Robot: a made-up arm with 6 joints.
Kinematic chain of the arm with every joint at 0, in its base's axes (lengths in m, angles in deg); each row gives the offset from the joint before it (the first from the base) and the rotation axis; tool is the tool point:
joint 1: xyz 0 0 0.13 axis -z
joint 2: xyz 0.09 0 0.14 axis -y
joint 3: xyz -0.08 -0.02 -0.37 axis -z
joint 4: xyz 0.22 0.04 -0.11 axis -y
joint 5: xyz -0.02 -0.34 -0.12 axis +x
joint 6: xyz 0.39 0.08 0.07 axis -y
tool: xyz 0.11 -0.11 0
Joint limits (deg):
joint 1: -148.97..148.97
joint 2: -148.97..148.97
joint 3: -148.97..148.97
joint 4: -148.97..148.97
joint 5: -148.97..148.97
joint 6: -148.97..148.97
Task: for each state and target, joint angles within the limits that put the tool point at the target. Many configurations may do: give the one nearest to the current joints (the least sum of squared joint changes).
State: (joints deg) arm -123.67 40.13 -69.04 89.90 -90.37 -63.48
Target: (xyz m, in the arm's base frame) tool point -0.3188 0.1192 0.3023
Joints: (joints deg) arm -137.26 17.69 -91.95 111.76 -98.91 -49.72
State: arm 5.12 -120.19 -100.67 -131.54 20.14 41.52
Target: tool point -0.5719 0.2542 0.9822
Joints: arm -4.36 -148.97 -114.67 -94.24 18.94 32.79
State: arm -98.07 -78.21 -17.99 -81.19 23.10 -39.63
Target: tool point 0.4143 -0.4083 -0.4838
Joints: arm -110.03 -51.98 -22.88 -77.82 22.41 -42.83
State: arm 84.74 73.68 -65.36 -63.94 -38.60 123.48
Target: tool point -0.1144 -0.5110 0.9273
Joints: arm 109.20 112.85 -36.85 -40.14 -31.20 131.98
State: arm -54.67 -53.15 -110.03 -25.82 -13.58 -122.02
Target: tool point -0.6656 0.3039 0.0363
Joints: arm -29.16 -65.07 -115.86 4.42 -17.61 -137.06
